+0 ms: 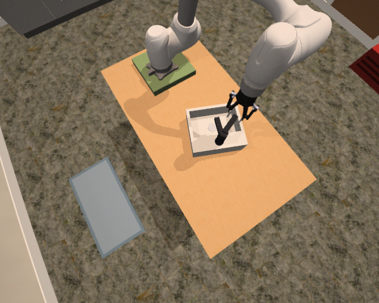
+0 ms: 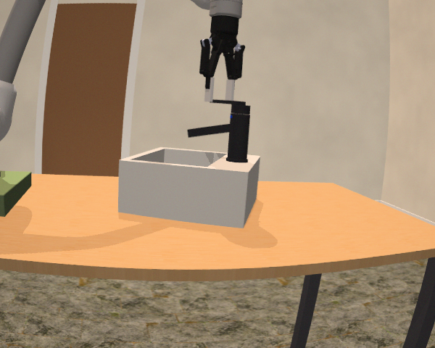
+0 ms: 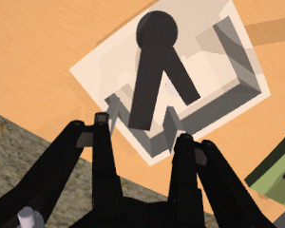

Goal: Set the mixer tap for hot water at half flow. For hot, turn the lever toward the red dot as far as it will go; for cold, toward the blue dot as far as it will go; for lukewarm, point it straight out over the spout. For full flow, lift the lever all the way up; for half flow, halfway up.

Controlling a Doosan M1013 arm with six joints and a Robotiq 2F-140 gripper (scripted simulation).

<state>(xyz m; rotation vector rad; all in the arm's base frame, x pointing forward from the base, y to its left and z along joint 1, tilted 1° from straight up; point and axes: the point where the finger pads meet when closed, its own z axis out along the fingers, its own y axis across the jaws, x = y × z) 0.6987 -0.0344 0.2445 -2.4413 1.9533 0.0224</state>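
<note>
My gripper is now 30 mm to the left of the lever, 30 mm above it and 10 mm short of it. Round my hand: black mixer tap 70 mm below, 60 mm to the right, 10 mm ahead; then white basin 260 mm below, 80 mm behind, 30 mm to the right.
</note>
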